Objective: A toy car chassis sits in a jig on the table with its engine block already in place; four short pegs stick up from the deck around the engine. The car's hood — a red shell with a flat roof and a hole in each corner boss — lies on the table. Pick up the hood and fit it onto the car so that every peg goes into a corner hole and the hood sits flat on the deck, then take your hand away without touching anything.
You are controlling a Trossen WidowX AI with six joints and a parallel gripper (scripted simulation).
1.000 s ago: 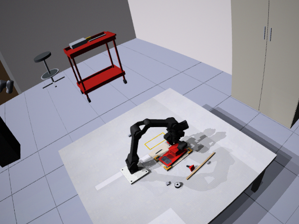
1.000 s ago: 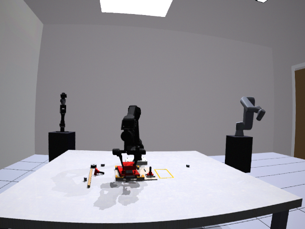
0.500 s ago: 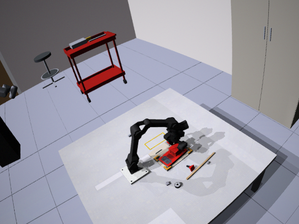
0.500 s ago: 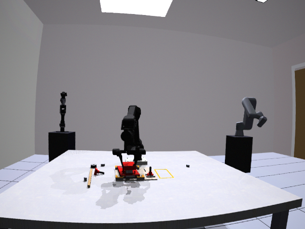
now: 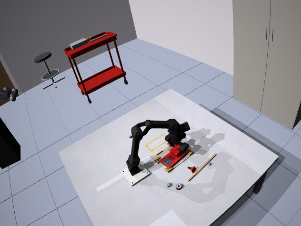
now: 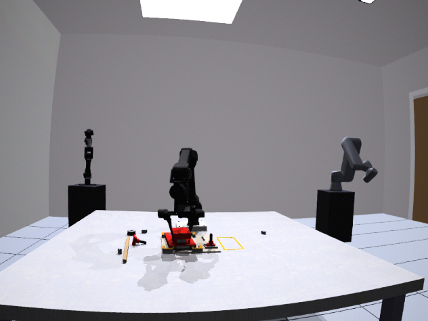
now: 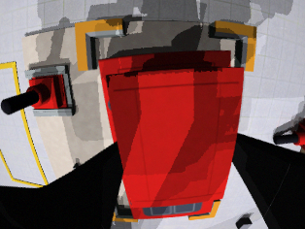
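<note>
Right now my gripper tip is 1 cm below the red hood. Also, from my gripper tip: jig: 3 cm behind, 2 cm to the left, 4 cm below; then wooden stick: 7 cm ahead, 21 cm to the right, 5 cm below.
</note>
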